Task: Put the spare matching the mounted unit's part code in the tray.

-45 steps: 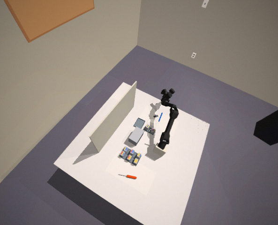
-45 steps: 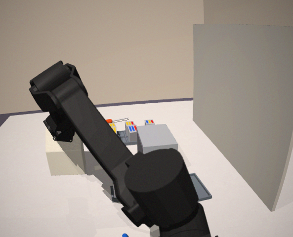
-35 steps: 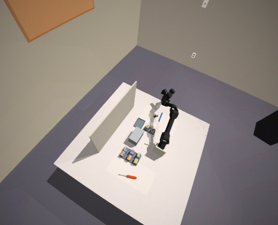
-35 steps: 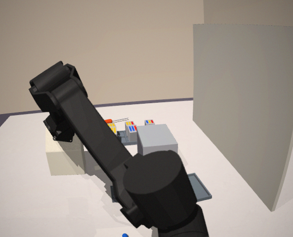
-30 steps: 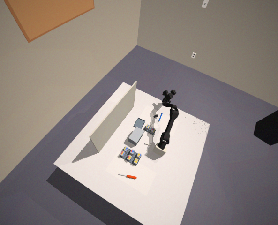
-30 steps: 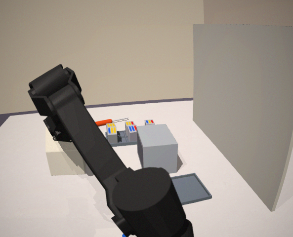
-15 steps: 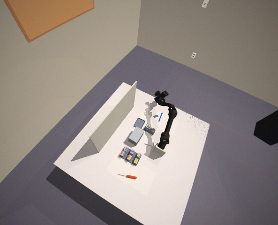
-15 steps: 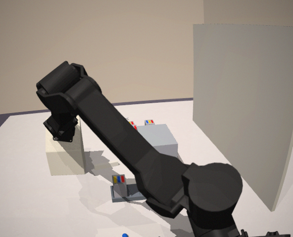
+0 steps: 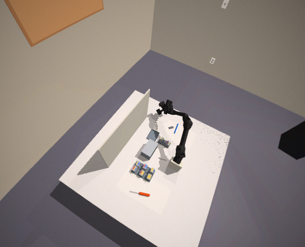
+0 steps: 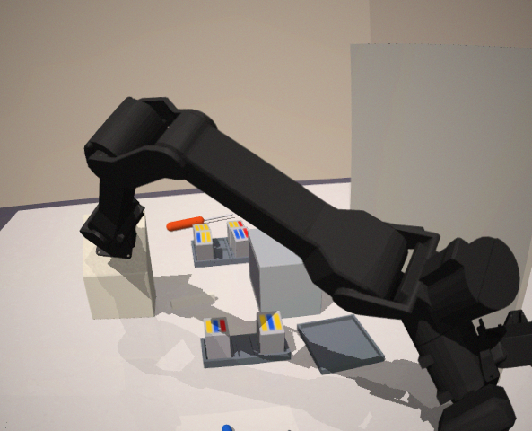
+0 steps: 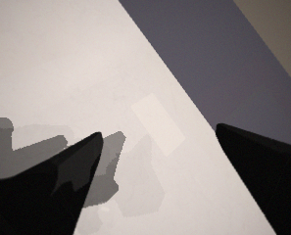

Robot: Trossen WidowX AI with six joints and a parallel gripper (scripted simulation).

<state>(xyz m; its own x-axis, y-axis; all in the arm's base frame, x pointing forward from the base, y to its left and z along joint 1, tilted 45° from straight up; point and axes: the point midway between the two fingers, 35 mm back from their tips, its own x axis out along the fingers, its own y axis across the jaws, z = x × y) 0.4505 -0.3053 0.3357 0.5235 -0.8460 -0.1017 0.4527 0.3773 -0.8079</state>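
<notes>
My gripper tip is 19 cm past the grey spare block, 74 cm to the right of it and 3 cm above it. Round my gripper tip: grey box (18 cm behind, 51 cm to the left, 2 cm below); then blue pen (26 cm behind, 9 cm to the left, 7 cm below); then dark grey tray (11 cm behind, 34 cm to the left, 7 cm below).
</notes>
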